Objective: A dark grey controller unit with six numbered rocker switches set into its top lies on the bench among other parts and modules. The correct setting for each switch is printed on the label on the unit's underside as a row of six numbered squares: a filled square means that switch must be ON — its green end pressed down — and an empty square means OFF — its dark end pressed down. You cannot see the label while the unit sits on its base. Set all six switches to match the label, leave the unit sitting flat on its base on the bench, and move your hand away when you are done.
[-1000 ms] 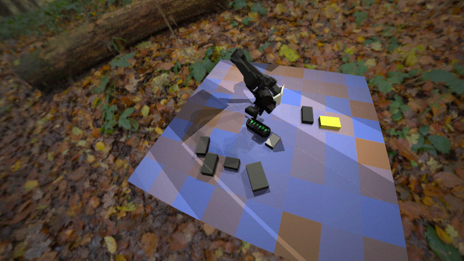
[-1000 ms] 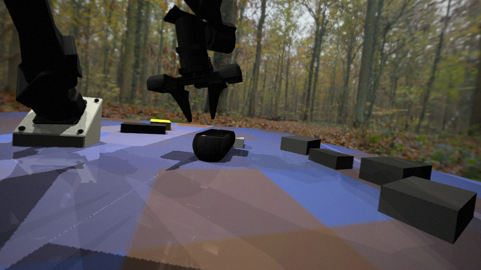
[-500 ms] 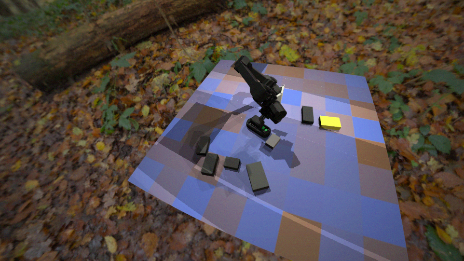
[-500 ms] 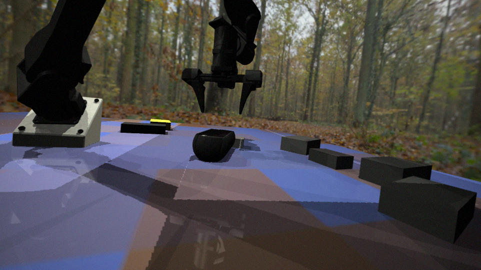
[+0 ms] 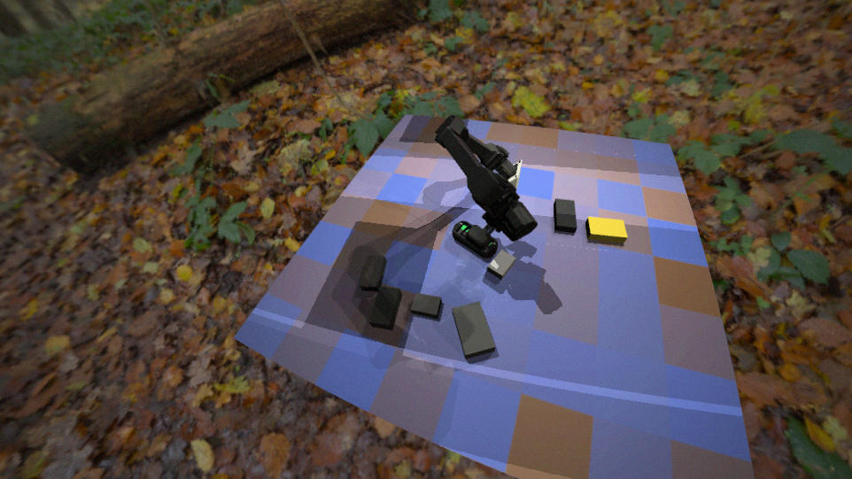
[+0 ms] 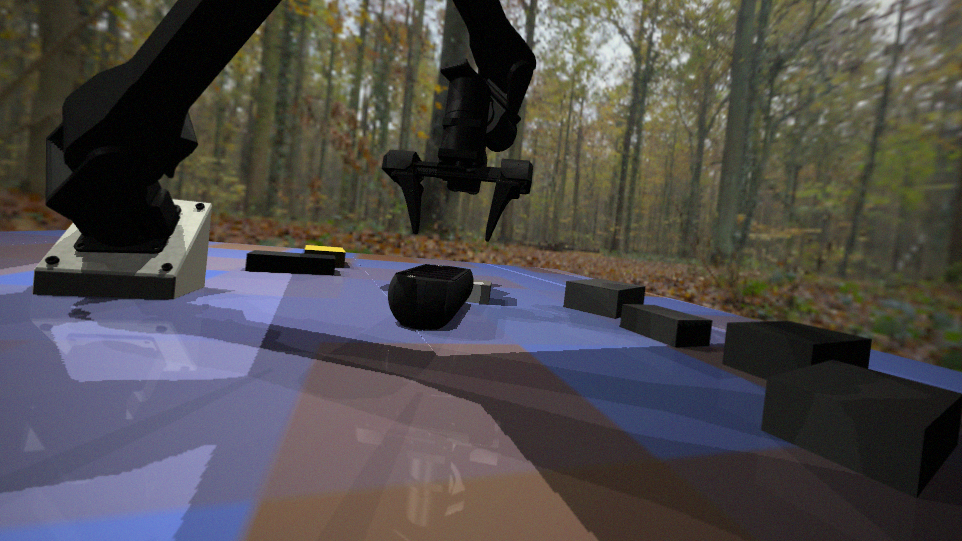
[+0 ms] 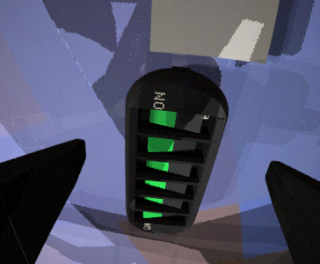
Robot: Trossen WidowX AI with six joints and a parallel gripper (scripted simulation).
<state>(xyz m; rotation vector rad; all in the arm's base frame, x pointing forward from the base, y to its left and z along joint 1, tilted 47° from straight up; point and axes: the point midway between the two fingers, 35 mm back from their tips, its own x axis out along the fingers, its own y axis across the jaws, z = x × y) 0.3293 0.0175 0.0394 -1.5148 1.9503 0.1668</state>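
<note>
Now: gripper tip 40 mm short of the white block, 50 mm to the right of it and 70 mm above it. Round my gripper tip: dark block 200 mm behind, 230 mm to the left, 70 mm below; then yellow block 160 mm behind, 360 mm to the left, 70 mm below.
</note>
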